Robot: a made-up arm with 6 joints. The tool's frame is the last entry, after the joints.
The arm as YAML. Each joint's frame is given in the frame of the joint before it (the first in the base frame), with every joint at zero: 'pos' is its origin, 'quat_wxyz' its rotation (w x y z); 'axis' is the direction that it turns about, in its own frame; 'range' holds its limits. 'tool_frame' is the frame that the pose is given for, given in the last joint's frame.
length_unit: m
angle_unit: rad
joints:
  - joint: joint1
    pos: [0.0, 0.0, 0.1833]
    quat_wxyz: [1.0, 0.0, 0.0, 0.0]
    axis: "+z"
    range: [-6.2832, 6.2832]
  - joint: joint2
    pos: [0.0, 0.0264, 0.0]
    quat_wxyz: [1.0, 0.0, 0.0, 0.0]
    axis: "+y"
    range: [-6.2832, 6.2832]
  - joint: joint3
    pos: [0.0, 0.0, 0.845]
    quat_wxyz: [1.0, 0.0, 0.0, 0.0]
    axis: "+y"
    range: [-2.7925, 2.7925]
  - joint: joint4
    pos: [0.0, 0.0, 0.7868]
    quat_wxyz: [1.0, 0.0, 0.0, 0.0]
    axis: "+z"
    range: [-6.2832, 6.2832]
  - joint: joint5
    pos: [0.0, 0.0, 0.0]
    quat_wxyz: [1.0, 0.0, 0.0, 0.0]
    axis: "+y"
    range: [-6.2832, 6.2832]
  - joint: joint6
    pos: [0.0, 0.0, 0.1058]
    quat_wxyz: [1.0, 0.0, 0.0, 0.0]
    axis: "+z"
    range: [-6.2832, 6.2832]
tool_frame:
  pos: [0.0, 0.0, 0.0]
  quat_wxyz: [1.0, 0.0, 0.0, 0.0]
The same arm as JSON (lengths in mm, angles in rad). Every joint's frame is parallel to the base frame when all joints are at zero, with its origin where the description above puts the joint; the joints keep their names.
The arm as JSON. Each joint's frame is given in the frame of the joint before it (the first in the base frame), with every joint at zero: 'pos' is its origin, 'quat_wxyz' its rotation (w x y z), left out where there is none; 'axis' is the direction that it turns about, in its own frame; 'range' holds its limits. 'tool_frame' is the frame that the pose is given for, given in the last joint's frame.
{"length_unit": "mm", "angle_unit": "rad", "joints": [{"joint": "joint1", "pos": [0.0, 0.0, 183.3], "axis": "+z", "range": [-6.2832, 6.2832]}, {"joint": "joint2", "pos": [0.0, 26.4, 0.0], "axis": "+y", "range": [-6.2832, 6.2832]}, {"joint": "joint3", "pos": [0.0, 0.0, 845.0], "axis": "+y", "range": [-2.7925, 2.7925]}, {"joint": "joint4", "pos": [0.0, 0.0, 786.8], "axis": "+z", "range": [-6.2832, 6.2832]}, {"joint": "joint5", "pos": [0.0, 0.0, 0.0], "axis": "+y", "range": [-6.2832, 6.2832]}, {"joint": "joint6", "pos": [0.0, 0.0, 105.8], "axis": "+z", "range": [-6.2832, 6.2832]}], "tool_frame": {"pos": [0.0, 0.0, 0.0]}}
